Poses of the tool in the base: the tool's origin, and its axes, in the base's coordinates. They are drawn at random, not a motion.
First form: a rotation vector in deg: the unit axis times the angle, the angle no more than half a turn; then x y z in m.
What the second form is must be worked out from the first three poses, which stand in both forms.
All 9 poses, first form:
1: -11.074 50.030 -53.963 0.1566 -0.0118 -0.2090
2: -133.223 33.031 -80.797 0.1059 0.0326 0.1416
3: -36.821 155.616 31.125 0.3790 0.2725 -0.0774
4: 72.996 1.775 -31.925 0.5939 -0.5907 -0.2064
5: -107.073 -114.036 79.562 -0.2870 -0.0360 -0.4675
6: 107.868 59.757 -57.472 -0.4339 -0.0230 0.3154
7: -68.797 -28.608 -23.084 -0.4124 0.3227 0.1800
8: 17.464 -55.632 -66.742 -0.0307 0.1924 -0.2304
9: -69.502 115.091 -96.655 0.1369 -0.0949 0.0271
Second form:
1: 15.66 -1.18 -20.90 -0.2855 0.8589 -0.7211
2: 10.59 3.26 14.16 0.1030 2.0233 -2.5525
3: 37.90 27.25 -7.74 1.1368 2.6562 0.6721
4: 59.39 -59.07 -20.64 -1.8691 1.2549 1.2238
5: -28.70 -3.60 -46.75 -2.4112 2.1975 -0.9034
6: -43.39 -2.30 31.54 -1.8732 1.9966 0.2566
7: -41.24 32.27 18.00 1.7297 1.2899 -2.2001
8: -3.07 19.24 -23.04 2.8118 0.9551 2.2034
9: 13.69 -9.49 2.71 -0.8142 1.8732 -1.9007
